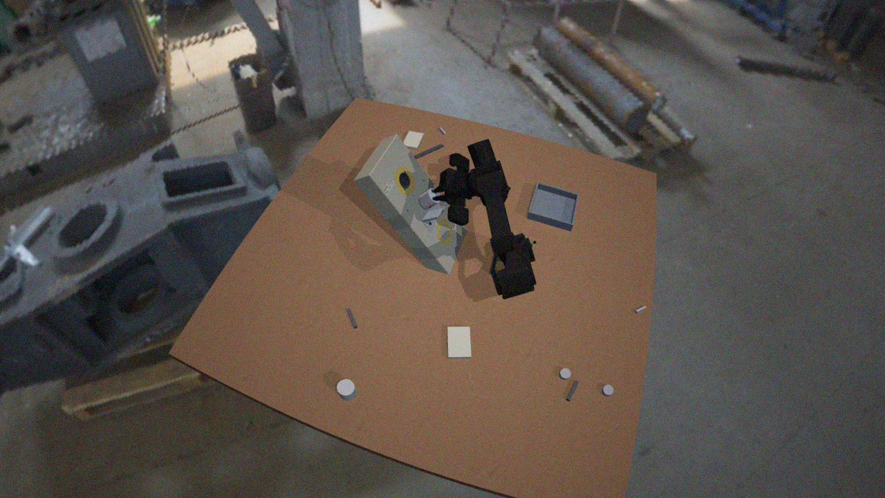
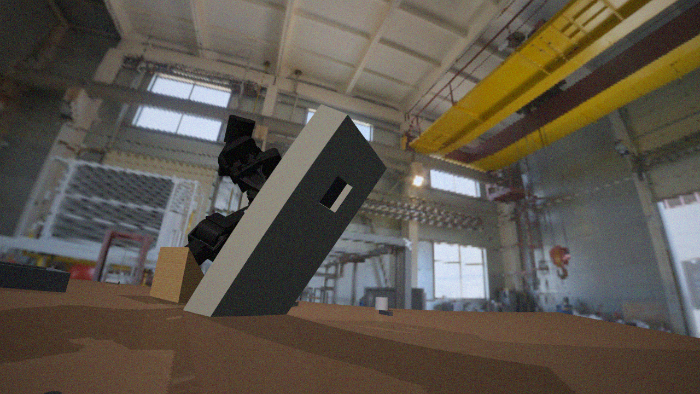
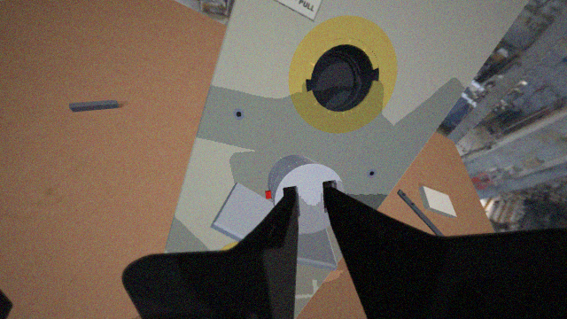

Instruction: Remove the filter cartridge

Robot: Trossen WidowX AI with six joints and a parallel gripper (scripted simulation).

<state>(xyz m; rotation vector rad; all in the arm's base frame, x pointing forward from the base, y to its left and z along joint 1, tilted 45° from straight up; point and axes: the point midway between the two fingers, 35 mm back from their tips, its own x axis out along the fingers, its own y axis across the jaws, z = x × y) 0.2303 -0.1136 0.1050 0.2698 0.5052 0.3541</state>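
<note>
My gripper tip is now 20 mm above the round grey filter cartridge and 10 mm short of it. From my gripper tip the other things lie so: grey flap: 70 mm below; then beige service panel: 50 mm below, 50 mm ahead; then grey tray: 330 mm behind, 270 mm to the right, 200 mm below.
</note>
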